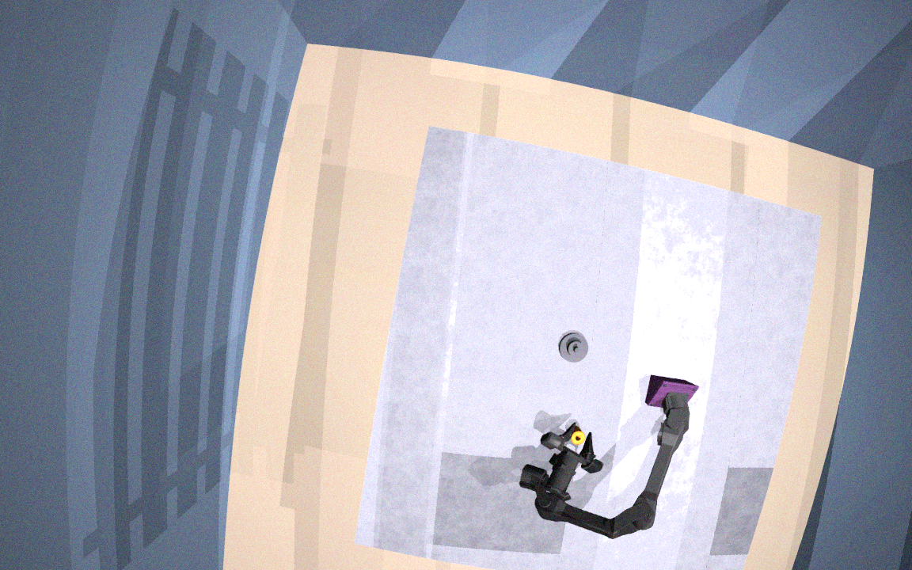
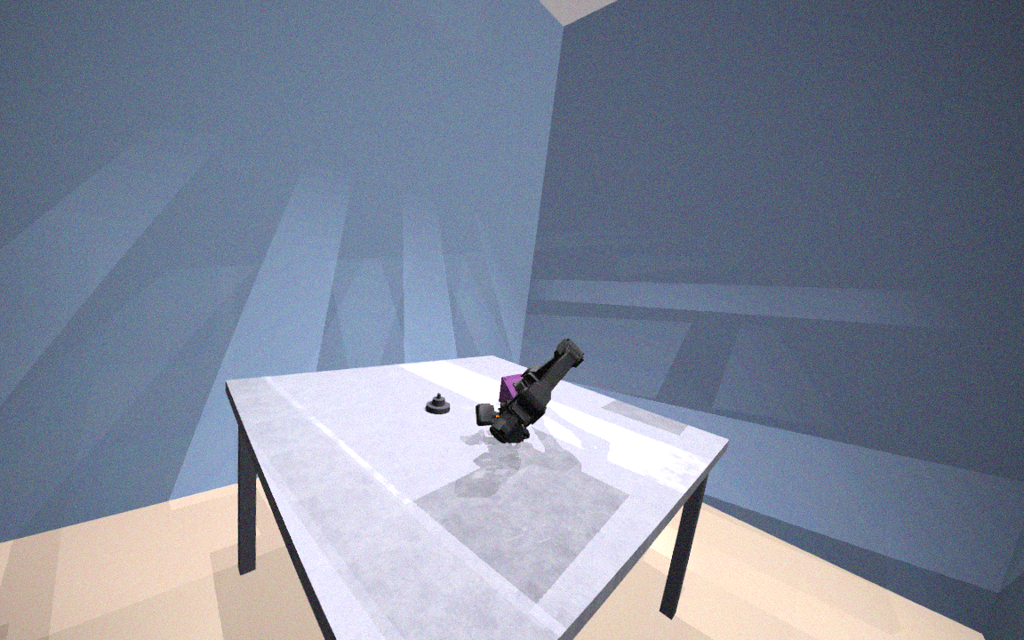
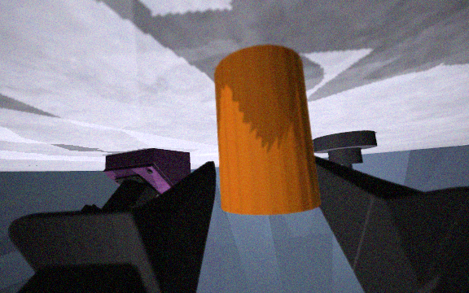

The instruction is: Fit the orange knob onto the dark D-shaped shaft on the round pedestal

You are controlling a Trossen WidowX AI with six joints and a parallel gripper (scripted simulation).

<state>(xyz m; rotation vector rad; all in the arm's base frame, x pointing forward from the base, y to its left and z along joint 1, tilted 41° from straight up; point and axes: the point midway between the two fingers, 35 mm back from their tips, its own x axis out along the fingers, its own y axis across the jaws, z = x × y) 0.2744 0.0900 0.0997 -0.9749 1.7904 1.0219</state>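
Now: the orange knob 10 mm ahead of my gripper tip, 30 mm to the left of it and 10 mm below it. The rest, counted from my gripper tip: short shaft 50 mm ahead, 220 mm to the right, 10 mm below.
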